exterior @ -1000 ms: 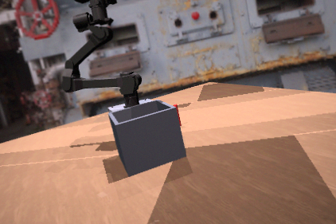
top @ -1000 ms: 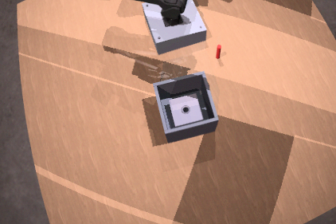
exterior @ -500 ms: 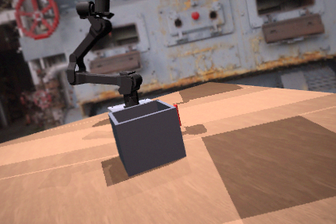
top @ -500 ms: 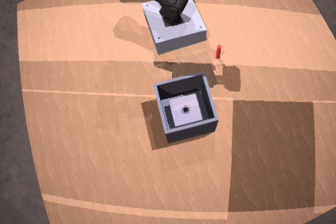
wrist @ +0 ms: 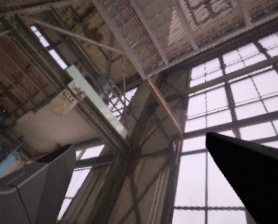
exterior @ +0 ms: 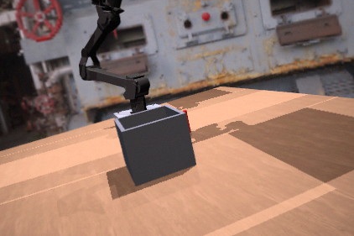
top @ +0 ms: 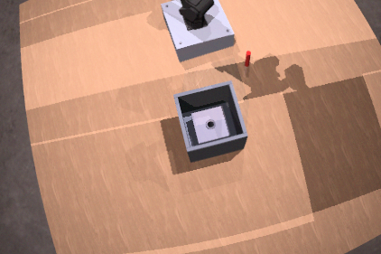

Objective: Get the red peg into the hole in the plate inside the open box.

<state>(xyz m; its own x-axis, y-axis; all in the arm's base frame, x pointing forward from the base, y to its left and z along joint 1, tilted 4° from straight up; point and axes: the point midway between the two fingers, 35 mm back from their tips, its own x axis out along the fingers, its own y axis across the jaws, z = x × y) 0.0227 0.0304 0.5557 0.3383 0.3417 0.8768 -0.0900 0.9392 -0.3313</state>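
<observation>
The red peg lies 12 cm ahead of my gripper tip, 4 cm to the left of it and 63 cm below it.
</observation>
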